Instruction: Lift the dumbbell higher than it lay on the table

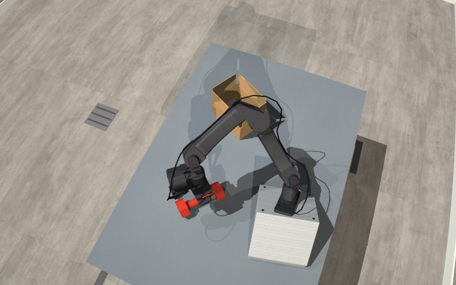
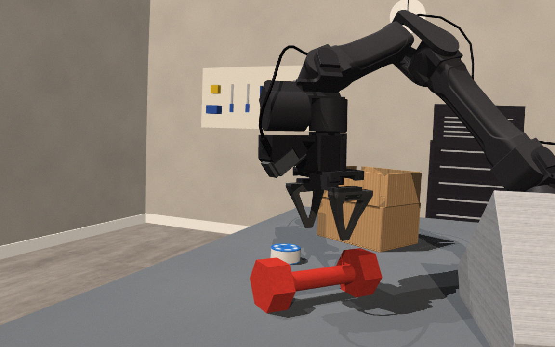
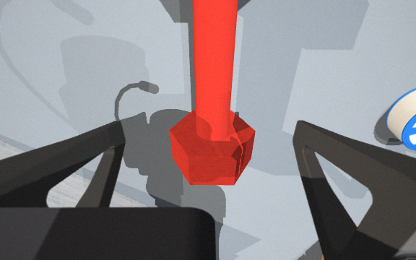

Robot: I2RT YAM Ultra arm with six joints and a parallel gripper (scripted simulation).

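My hand is 8 cm above the red dumbbell and 1 cm short of it.
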